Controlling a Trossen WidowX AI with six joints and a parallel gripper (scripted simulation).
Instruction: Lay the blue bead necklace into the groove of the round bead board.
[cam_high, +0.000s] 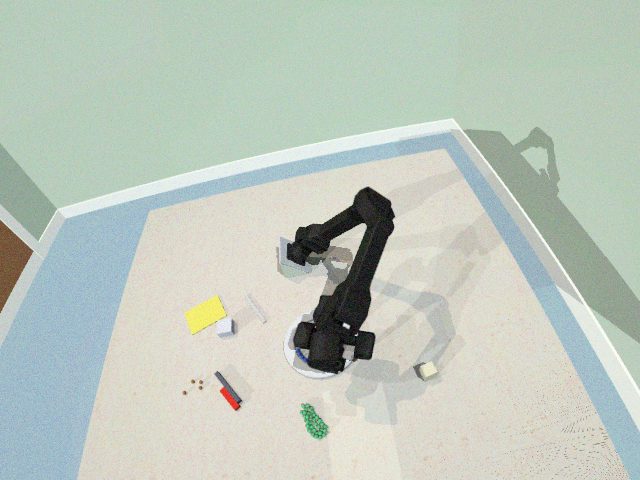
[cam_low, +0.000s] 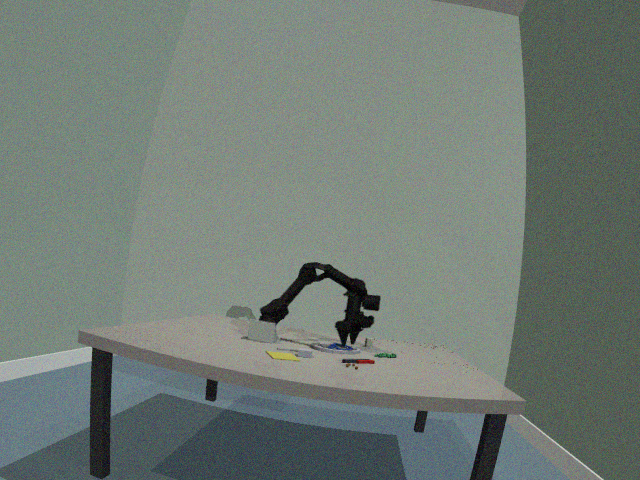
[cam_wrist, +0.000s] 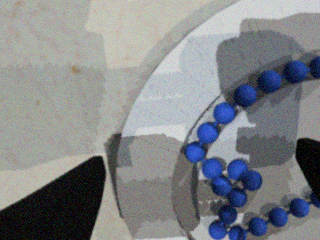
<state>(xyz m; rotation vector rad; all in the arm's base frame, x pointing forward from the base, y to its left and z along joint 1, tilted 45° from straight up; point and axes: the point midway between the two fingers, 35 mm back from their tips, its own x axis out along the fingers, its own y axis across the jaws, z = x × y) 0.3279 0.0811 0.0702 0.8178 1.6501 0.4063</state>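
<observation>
My gripper tip is 4 cm past the round bead board, 5 cm to the left of it and 1 cm above it. The rest, counted from my gripper tip: grey tool (8 cm ahead, 29 cm to the right, 1 cm below); then cream cube (8 cm ahead, 21 cm to the left); then stick (17 cm behind, 24 cm to the right, 2 cm below).
</observation>
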